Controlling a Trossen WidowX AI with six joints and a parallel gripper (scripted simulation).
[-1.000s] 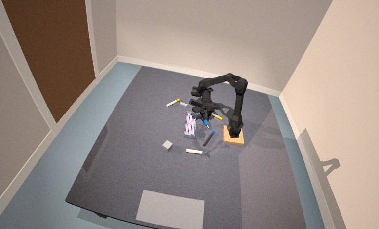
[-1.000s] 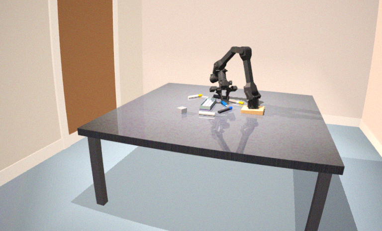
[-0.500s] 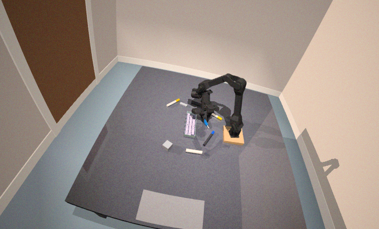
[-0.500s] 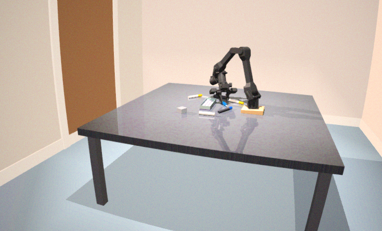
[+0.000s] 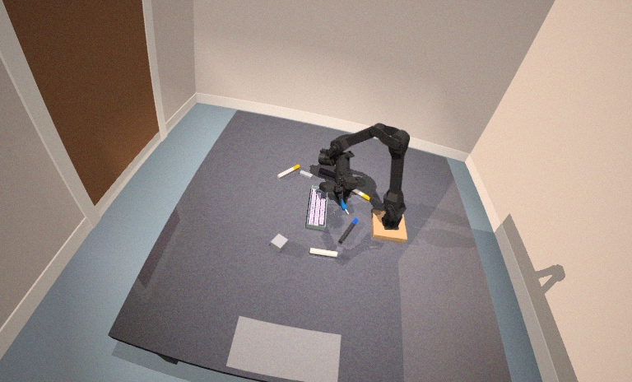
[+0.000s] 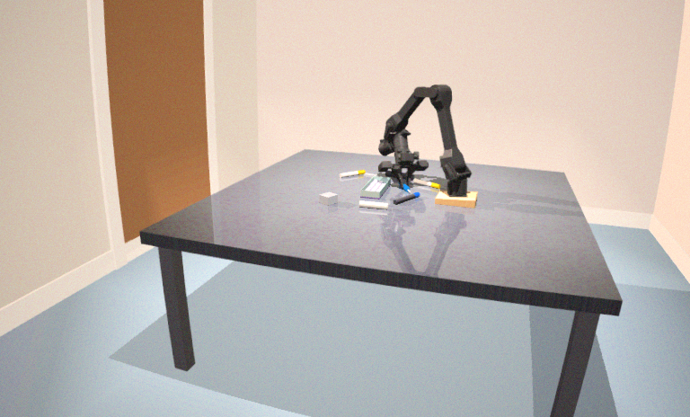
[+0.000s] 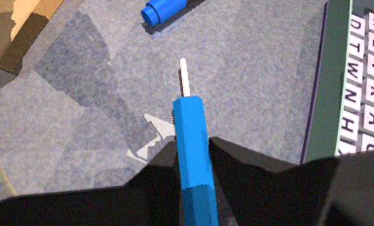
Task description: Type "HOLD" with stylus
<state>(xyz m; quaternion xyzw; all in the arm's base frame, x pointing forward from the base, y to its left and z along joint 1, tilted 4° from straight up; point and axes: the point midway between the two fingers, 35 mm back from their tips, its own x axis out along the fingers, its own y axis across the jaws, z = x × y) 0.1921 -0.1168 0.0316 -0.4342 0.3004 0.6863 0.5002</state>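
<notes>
Now: gripper tip 2 cm past the blue-capped dark pen and 11 cm to the right of it. Round my gripper tip: dark bar: 3 cm ahead, 17 cm to the right; thin grey tip: 2 cm behind, 4 cm to the left; blue stylus: 1 cm to the left.
</notes>
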